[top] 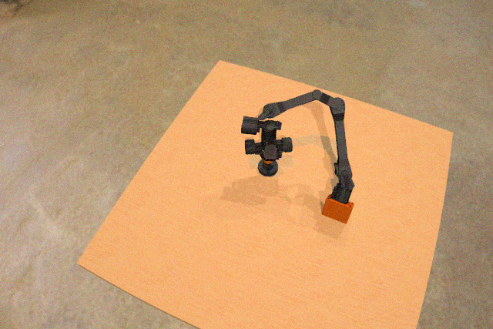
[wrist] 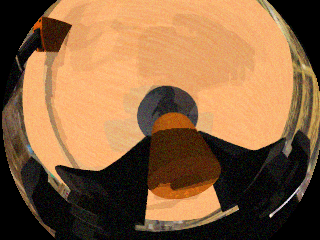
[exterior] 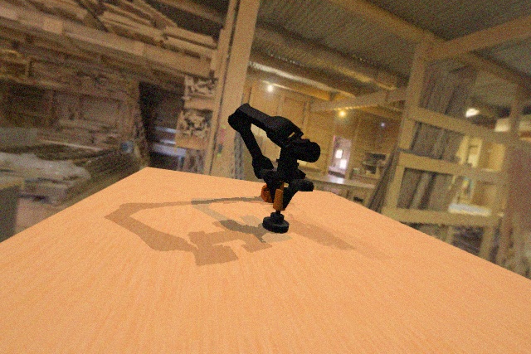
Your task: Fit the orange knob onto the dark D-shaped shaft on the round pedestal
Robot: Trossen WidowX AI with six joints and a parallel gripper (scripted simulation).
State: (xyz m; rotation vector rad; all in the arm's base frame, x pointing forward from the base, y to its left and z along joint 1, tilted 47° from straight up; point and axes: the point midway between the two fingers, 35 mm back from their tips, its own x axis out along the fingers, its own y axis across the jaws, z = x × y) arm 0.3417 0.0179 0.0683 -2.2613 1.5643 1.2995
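My gripper tip is 20 mm below the orange knob. From my gripper tip the other things lie so: dark round pedestal: 40 mm below.
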